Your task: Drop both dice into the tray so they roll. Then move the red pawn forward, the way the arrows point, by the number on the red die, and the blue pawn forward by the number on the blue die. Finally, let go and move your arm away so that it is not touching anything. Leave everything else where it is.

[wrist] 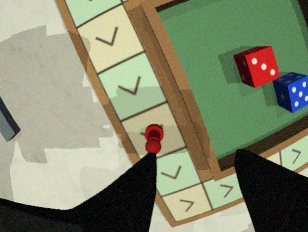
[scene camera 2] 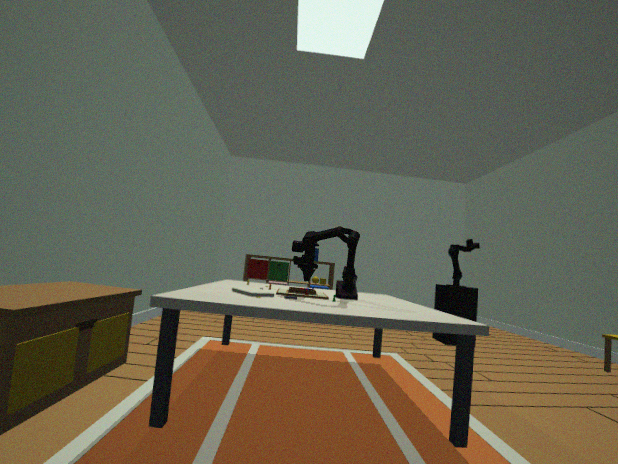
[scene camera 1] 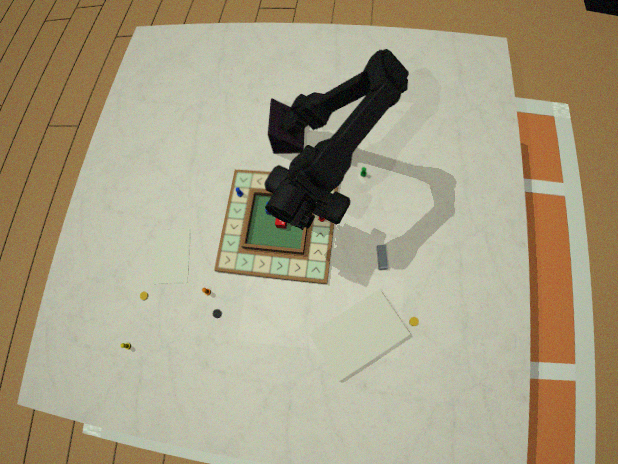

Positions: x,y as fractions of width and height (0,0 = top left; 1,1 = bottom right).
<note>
In view: my gripper (wrist: 0.64,0.69) and a green tray (scene camera 1: 0.42,0.50).
The green tray is seen too in the wrist view (wrist: 0.76,0.50).
</note>
